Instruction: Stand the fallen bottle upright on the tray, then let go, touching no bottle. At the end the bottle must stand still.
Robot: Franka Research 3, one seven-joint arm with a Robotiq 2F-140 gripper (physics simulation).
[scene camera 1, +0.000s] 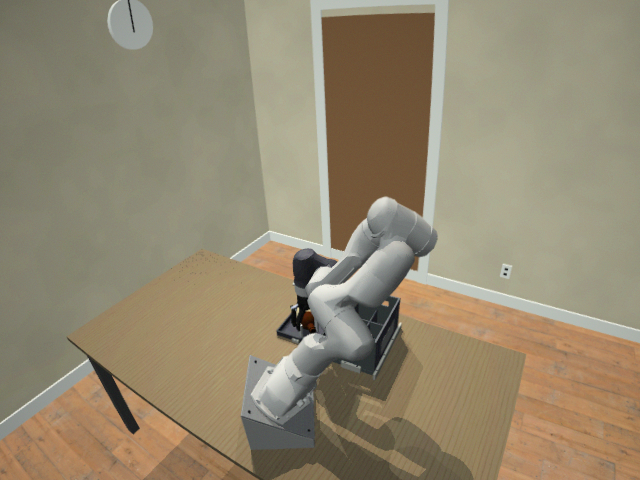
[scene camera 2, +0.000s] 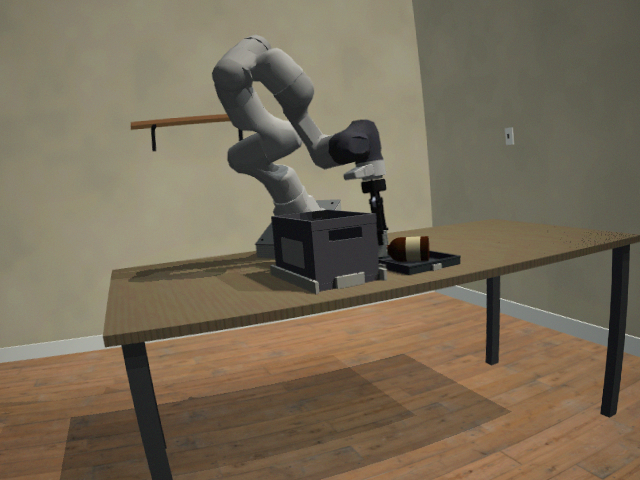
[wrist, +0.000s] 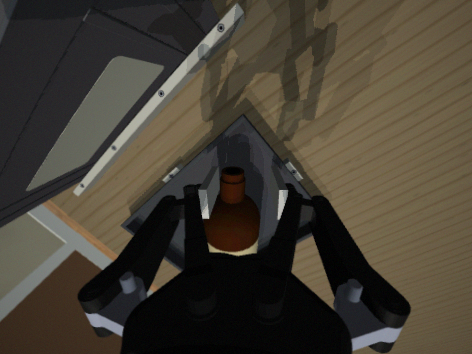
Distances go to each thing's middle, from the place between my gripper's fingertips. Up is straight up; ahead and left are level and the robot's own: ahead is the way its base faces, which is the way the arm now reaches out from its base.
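The brown bottle [scene camera 2: 402, 249] is 2 cm above my hand, and it's 6 cm ahead of it and 4 cm to the left of it.
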